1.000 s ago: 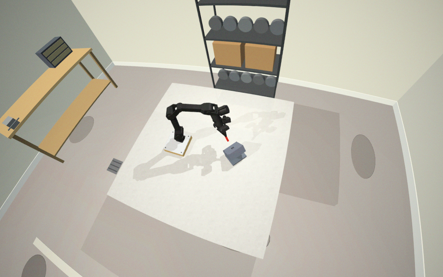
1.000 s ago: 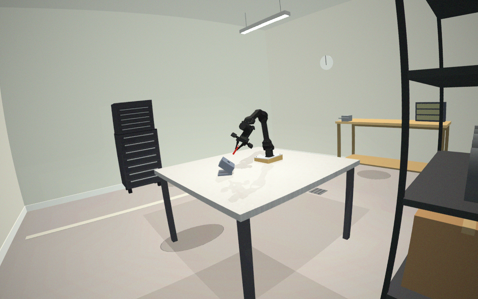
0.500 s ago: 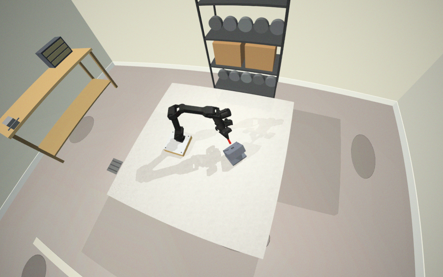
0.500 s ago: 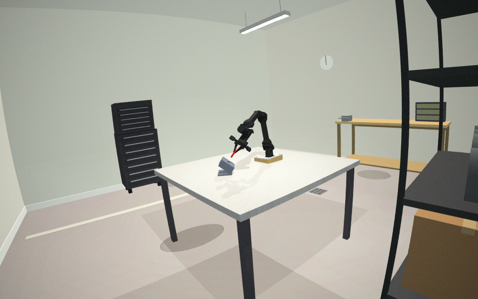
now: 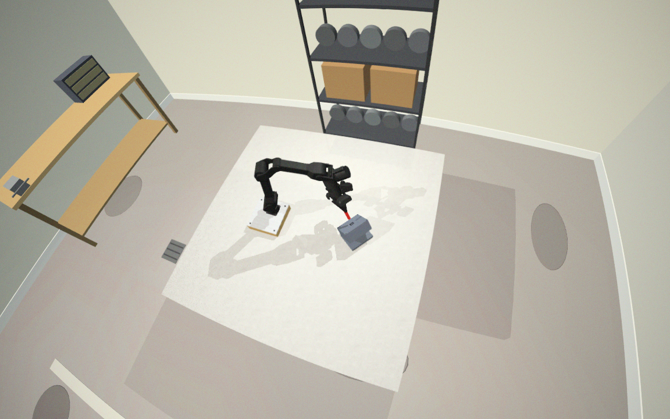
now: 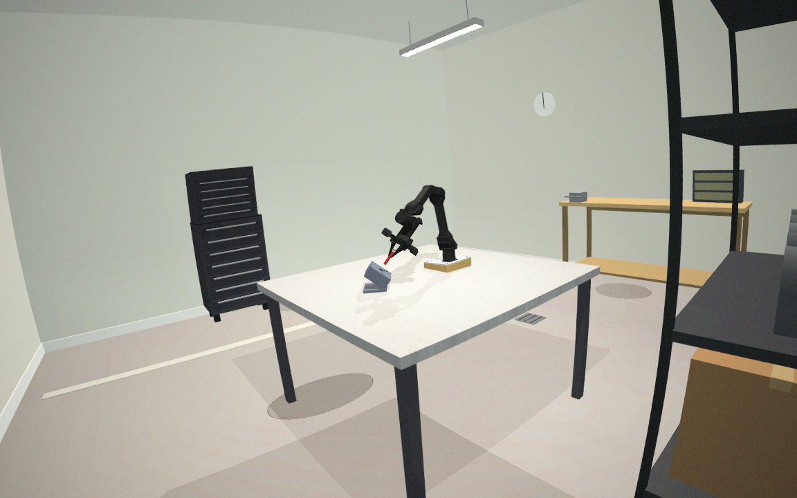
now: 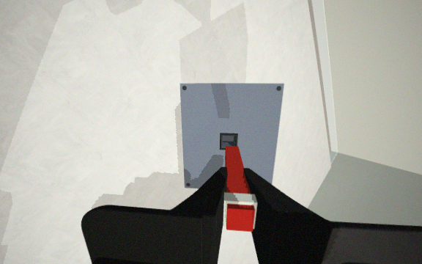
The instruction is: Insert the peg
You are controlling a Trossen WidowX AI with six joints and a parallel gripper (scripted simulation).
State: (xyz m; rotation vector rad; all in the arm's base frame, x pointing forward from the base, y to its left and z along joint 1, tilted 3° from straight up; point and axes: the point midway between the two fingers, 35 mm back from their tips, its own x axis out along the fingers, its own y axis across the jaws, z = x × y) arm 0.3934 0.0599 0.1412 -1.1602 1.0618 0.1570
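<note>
Now: gripper tip 50 mm short of the grey sloped panel, 40 mm to the left of it and 80 mm above it. The rest, counted from my gripper tip: red square peg 10 mm behind, 10 mm to the left, 10 mm above.
</note>
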